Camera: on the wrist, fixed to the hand. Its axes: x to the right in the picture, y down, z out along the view.
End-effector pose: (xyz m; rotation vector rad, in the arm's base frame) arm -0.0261 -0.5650 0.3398 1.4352 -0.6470 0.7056
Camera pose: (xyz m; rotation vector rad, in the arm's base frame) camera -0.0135 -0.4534 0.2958 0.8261 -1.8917 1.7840
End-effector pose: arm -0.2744 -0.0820 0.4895 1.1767 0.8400 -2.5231
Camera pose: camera -0.2064 0.0138 0.4621 0.9606 -0.2541 -1.2778
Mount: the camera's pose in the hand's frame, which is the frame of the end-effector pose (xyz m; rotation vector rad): -0.0205 -0.0371 -0.1129 0.0767 -0.1566 1.5447
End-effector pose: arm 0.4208 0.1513 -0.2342 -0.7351 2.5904 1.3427
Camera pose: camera 0.4681 0.0507 -0.1875 -1.2863 -2.2239 -0.9847
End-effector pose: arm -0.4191 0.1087 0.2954 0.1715 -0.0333 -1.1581
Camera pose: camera -0.4481 0.1263 0.1797 0.0747 -0.2936 0.3757
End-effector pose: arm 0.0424 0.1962 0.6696 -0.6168 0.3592 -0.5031
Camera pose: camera -0.0390 0.1298 0.6104 -0.1640 0.5493 1.0004
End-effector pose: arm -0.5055 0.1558 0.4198 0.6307 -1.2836 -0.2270
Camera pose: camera -0.3985 0.1708 0.3662 -0.4369 -1.5971 1.0582
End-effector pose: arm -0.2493 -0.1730 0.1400 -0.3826 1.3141 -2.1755
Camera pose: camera -0.3021 -0.0665 0.1195 0.4118 0.8586 -0.8333
